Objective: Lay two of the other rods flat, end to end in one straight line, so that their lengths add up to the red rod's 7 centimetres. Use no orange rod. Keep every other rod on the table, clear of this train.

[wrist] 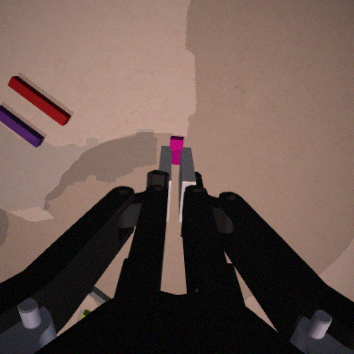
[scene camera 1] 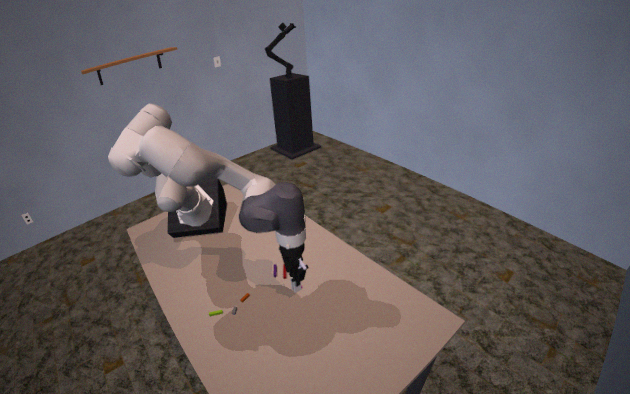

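My gripper is shut on a magenta rod, whose end shows between the fingertips in the wrist view. The red rod lies flat on the table beside the gripper, in the scene view to its left. A purple rod lies next to the red rod, roughly parallel and apart from it. A lime green rod and a short grey rod lie farther to the left. An orange rod lies near the grey rod. The height of the held rod is hard to tell.
The rods lie on a pale table, partly under the arm's shadow. The robot's black base block stands at the table's back left. A dark pedestal with a small black arm stands on the floor behind the table.
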